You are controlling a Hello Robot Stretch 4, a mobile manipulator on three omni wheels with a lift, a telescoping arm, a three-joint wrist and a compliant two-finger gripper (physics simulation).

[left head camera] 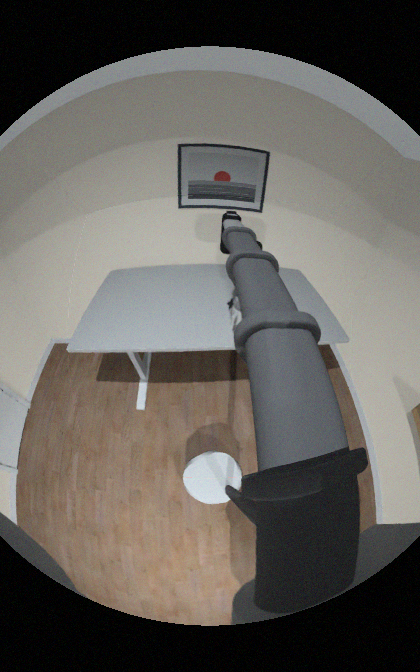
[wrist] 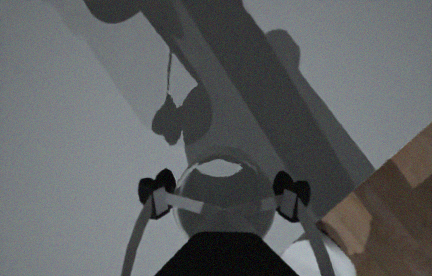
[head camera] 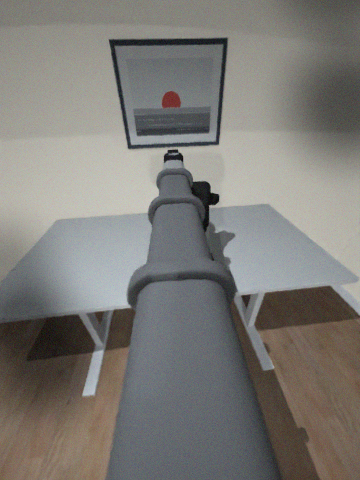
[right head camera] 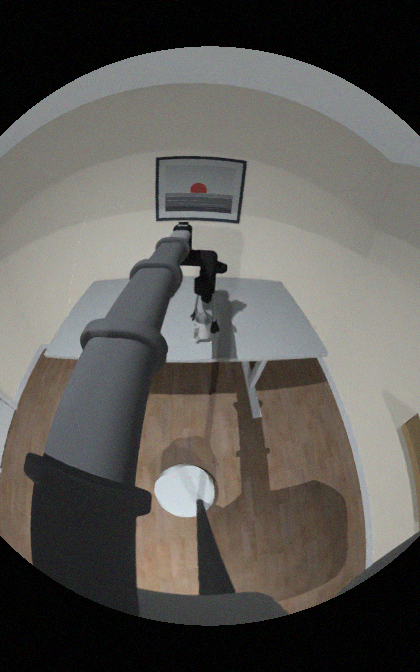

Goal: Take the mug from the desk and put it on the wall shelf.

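A pale, whitish mug (right head camera: 202,332) (wrist: 225,220) is between the two fingertips of my gripper (right head camera: 204,321) (wrist: 223,186), which press on its sides; its round rim and dark inside show in the wrist view. The left head view shows a sliver of the mug (left head camera: 235,316) beside the arm. The mug is over the right half of the grey desk (head camera: 100,255) (left head camera: 160,310) (right head camera: 275,325) (wrist: 75,150), near the front edge. Its shadow lies apart from it, and it seems a little above the top. In the head camera view the arm hides the fingers. The wall shelf does not show.
A framed picture (head camera: 171,122) (left head camera: 222,192) (right head camera: 198,204) hangs on the wall behind the desk. A round white object (left head camera: 210,477) (right head camera: 182,490) is on the wooden floor in front. A wooden-coloured piece (right head camera: 413,450) is at the right edge. The telescoping arm (head camera: 185,380) reaches over the desk.
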